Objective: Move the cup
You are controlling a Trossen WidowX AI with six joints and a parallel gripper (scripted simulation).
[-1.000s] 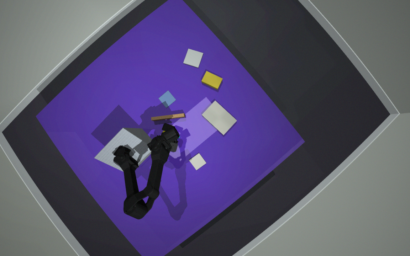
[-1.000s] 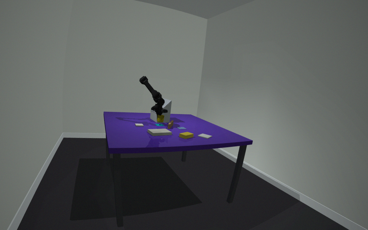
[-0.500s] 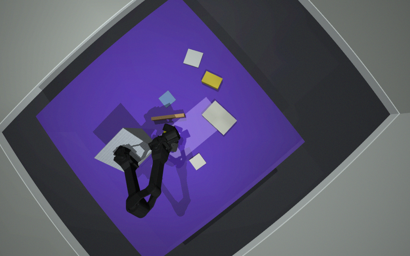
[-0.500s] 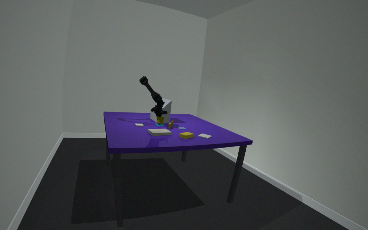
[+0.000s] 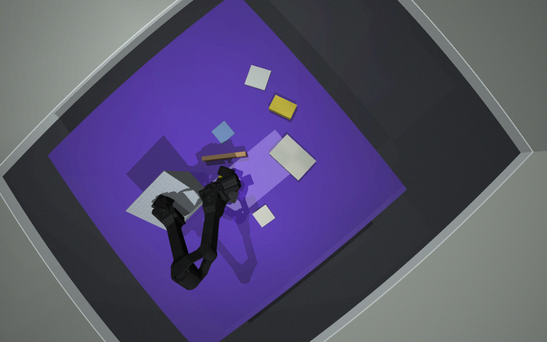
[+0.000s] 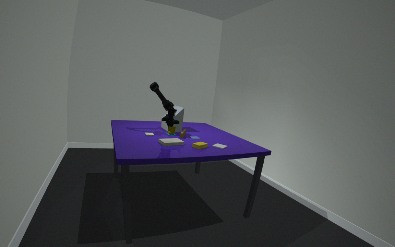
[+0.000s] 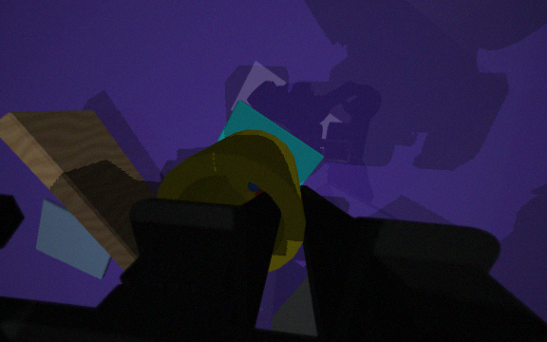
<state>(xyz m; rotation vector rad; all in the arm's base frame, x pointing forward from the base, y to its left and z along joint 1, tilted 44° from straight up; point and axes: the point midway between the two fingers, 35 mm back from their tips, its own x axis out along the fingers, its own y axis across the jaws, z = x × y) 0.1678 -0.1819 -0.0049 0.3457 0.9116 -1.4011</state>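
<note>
Now: gripper tip 30 mm short of the teal pad, 10 mm to the right of it and 50 mm above it. Round my gripper tip: yellow cup (20 mm ahead, 10 mm to the left); then small marble (20 mm ahead, 30 mm to the left, 20 mm below); then wooden bar (110 mm ahead, 100 mm to the left, 30 mm below).
</note>
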